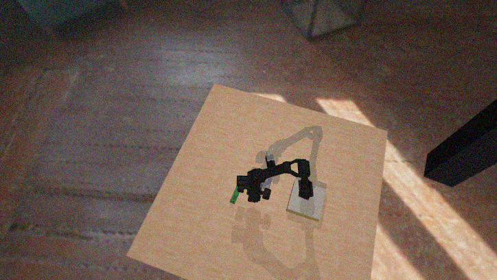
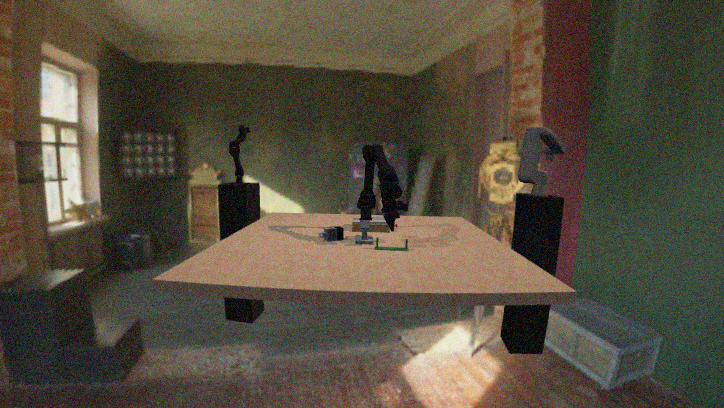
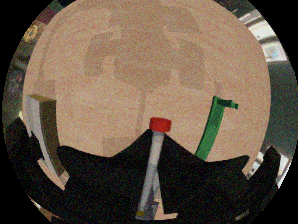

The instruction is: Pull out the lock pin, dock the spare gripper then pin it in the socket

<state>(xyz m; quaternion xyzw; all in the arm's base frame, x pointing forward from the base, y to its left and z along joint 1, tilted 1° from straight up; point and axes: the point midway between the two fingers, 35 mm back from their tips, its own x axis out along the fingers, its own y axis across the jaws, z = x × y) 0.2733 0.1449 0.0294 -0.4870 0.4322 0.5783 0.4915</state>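
My gripper tip is now 110 mm short of the green pin cradle and 30 mm above it. From my gripper tip the other things lie so: spare gripper: 10 mm ahead, 280 mm to the right, 30 mm below; grey mount socket: 10 mm ahead, 120 mm to the right.
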